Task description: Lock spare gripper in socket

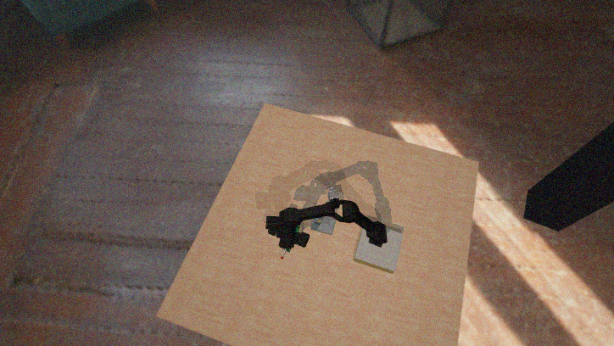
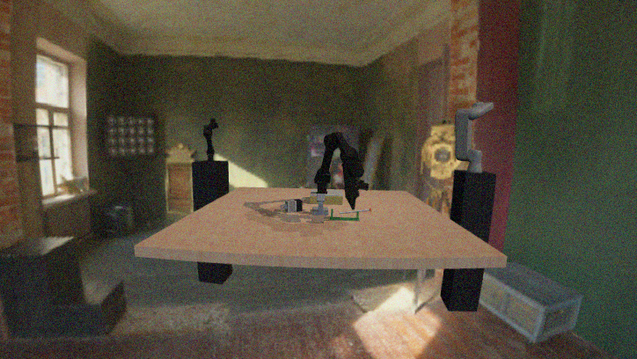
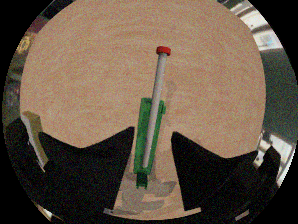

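Right now the green pin cradle is 4 cm to the right of my gripper tip and 3 cm below it. Round my gripper tip: spare gripper 10 cm behind, 32 cm to the right, 3 cm below; grey mount socket 10 cm behind, 17 cm to the right.
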